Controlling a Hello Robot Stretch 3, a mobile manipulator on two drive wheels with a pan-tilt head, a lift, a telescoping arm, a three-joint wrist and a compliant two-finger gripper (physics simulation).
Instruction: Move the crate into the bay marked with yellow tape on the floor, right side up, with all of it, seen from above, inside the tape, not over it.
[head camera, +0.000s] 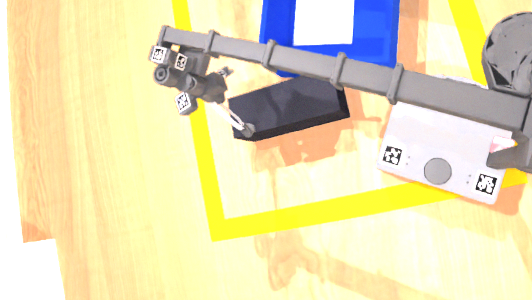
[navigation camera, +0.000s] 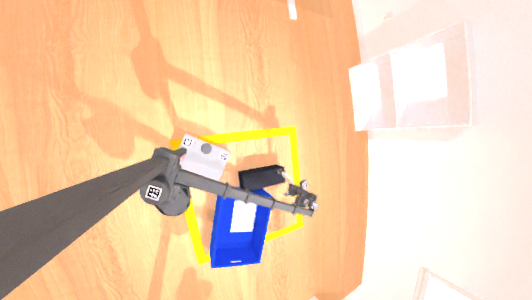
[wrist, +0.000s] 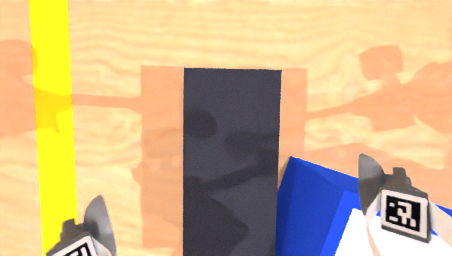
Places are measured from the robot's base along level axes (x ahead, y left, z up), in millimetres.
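Where they show: gripper, fingertip midpoint: (head camera: 240, 102) (navigation camera: 281, 182) (wrist: 233, 194); robot's base at its link origin: (head camera: 436, 170) (navigation camera: 205, 148).
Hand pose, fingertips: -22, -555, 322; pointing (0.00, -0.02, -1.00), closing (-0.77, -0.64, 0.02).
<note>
Each offset is from my fingertips to the top centre of the thing, as dx, dy, dz.
The blue crate @[-473, +92, -102] (head camera: 375, 30) (navigation camera: 235, 242) (wrist: 305, 210) stands upright, open side up, with a white rectangle on its inside floor. Its near part is inside the yellow tape (head camera: 207, 175) (navigation camera: 294, 155) (wrist: 52, 100); its far end crosses the tape in the navigation view. My gripper (head camera: 237, 101) (navigation camera: 284, 182) (wrist: 233, 194) is open and empty. It hangs above one end of a black block, with one fingertip on each side of the block in the wrist view. The right fingertip overlaps the crate's corner area in that view. The arm hides part of the crate.
The black block @[-35, +50, -161] (head camera: 290, 107) (navigation camera: 262, 177) (wrist: 230, 150) lies inside the tape, right by the crate's near end; whether they touch is unclear. My light grey base (head camera: 425, 130) (navigation camera: 200, 165) covers a tape corner. A pale cabinet (navigation camera: 460, 85) stands by the wall at the right.
</note>
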